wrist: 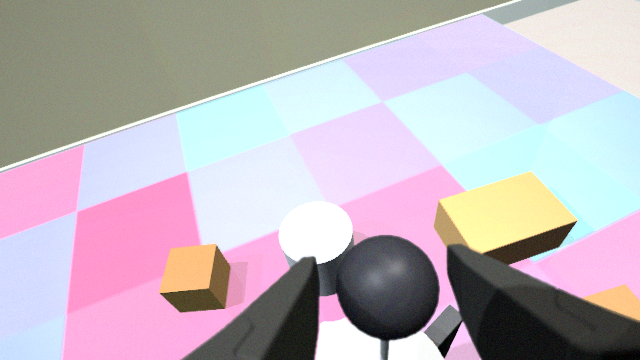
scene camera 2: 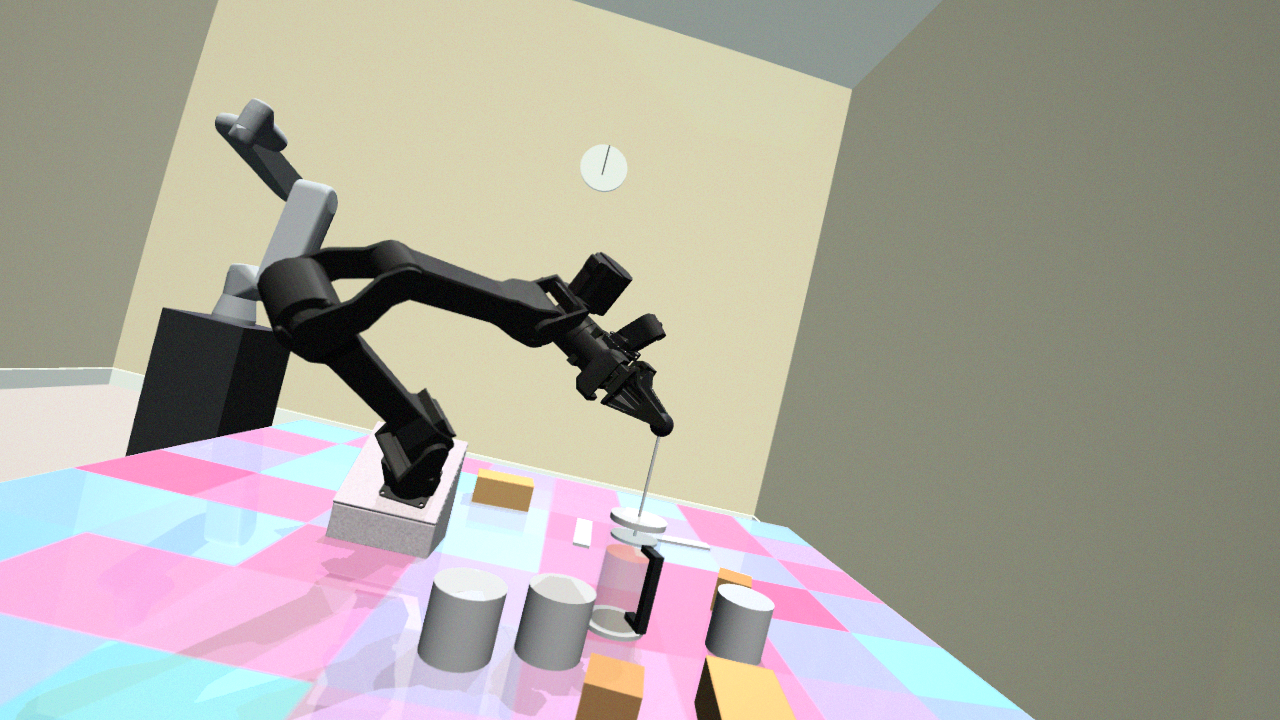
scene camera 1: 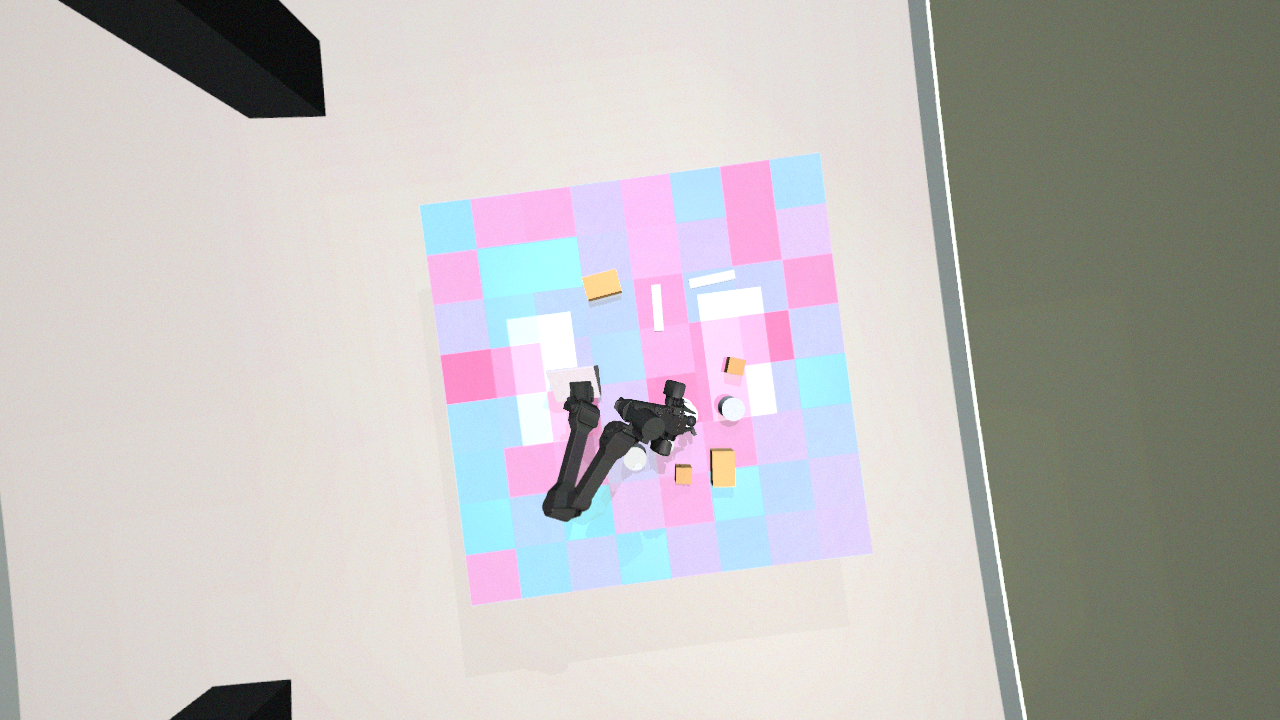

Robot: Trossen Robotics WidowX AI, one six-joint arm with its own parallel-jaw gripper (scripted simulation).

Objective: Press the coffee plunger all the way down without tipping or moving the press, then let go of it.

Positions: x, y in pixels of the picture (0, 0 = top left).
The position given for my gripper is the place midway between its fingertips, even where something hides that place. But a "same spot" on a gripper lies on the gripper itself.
My gripper shows in the wrist view, in scene camera 2 and in scene camera 1 [693, 421]. The same spot on my gripper: [wrist: 499, 305] is [scene camera 2: 652, 402].
